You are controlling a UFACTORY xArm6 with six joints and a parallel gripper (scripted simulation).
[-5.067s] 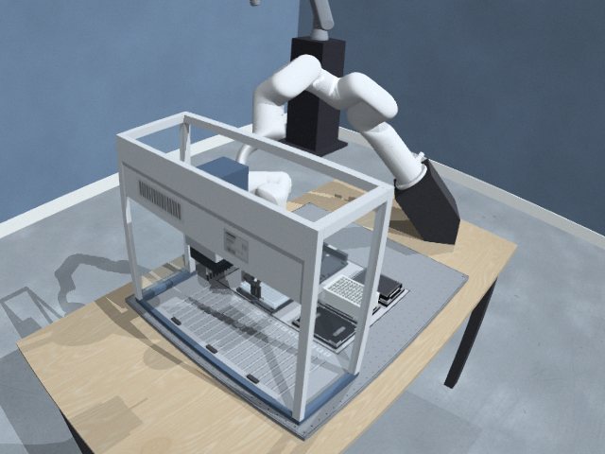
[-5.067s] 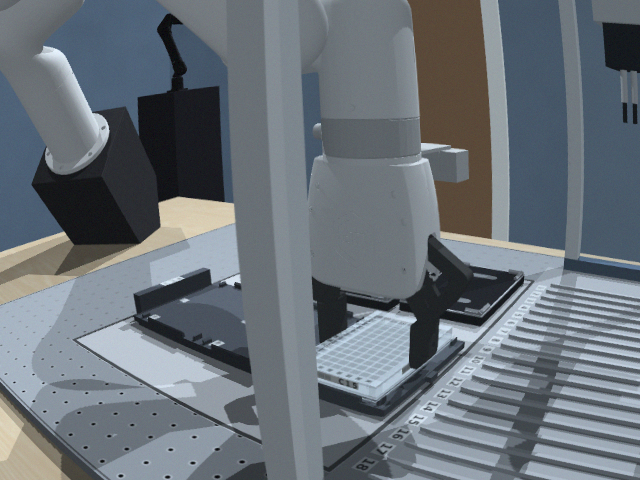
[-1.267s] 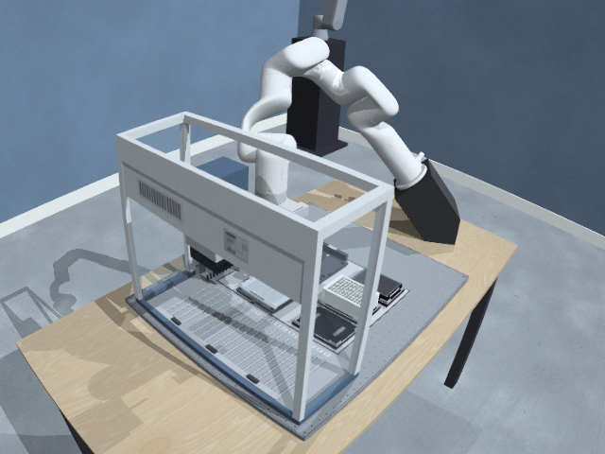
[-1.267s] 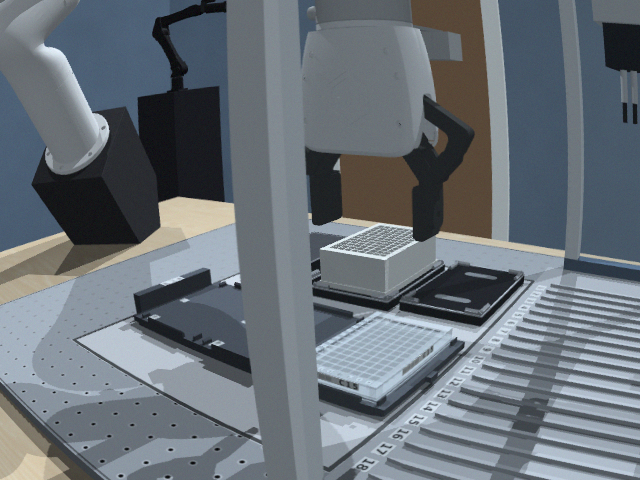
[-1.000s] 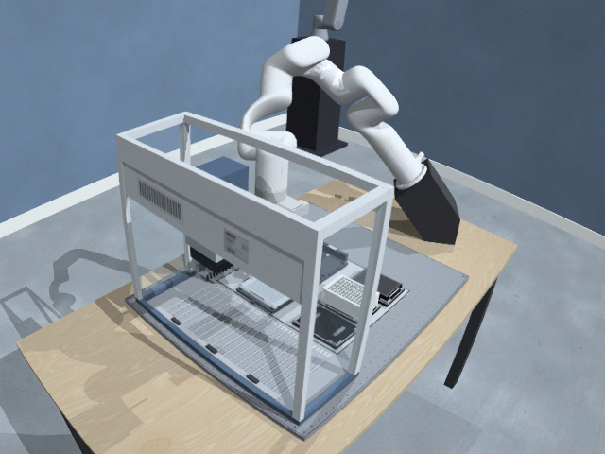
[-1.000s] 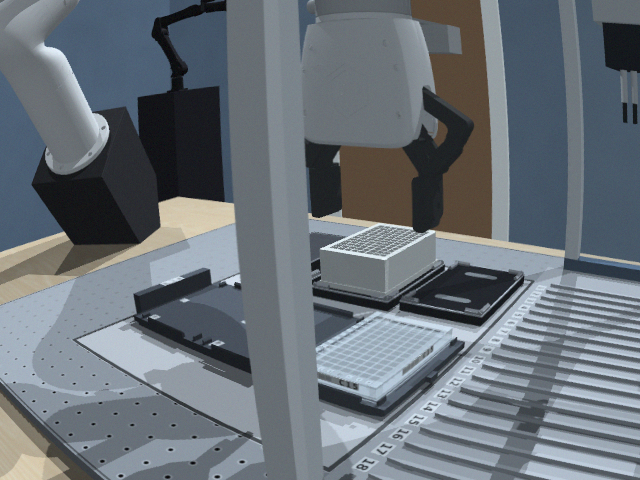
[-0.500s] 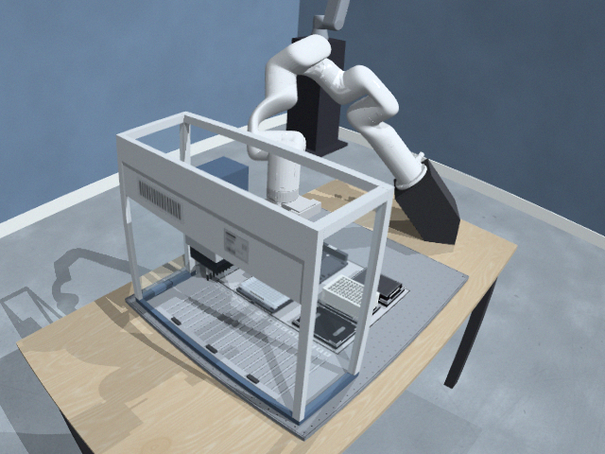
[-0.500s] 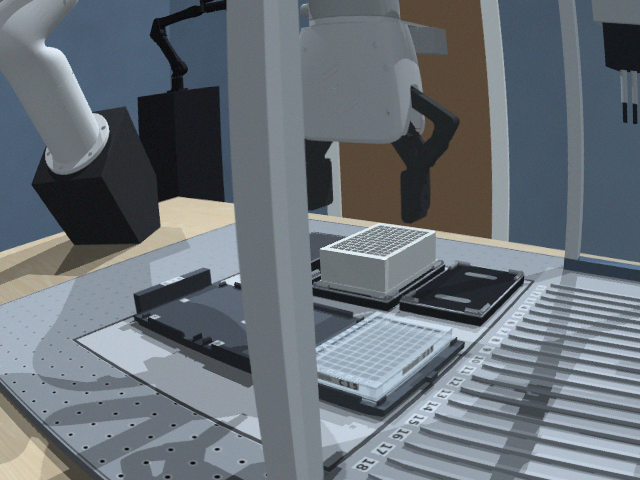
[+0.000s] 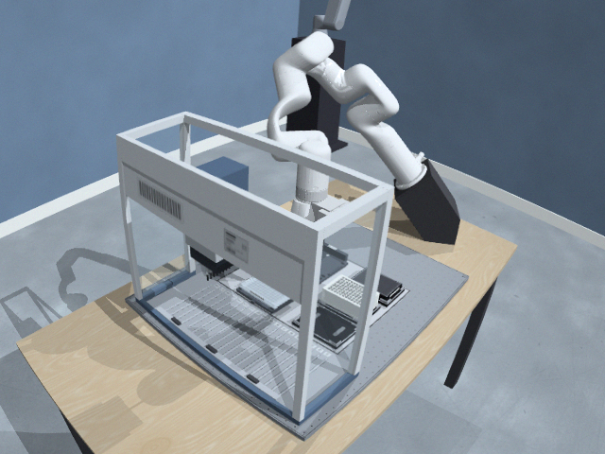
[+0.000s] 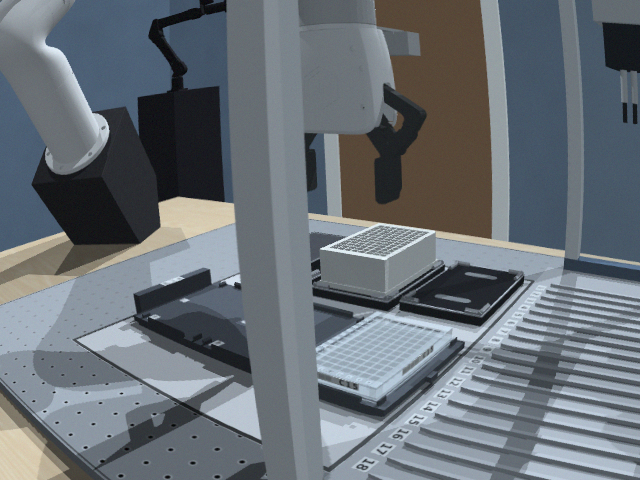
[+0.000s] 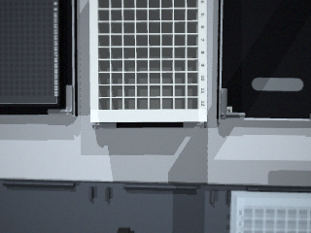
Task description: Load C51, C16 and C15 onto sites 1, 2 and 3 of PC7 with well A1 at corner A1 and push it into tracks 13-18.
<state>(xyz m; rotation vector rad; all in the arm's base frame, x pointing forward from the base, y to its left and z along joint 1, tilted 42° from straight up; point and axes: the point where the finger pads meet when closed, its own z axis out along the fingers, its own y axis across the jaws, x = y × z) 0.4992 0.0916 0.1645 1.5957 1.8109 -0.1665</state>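
Now: hand 150 mm past the black 384-well plate C16, 140 mm to the right of it and 120 mm above it. From my hand the other things lie so: black carrier PC7: 120 mm below, 60 mm to the right, 40 mm behind; white frame post: 280 mm to the right, 160 mm ahead, 110 mm above.
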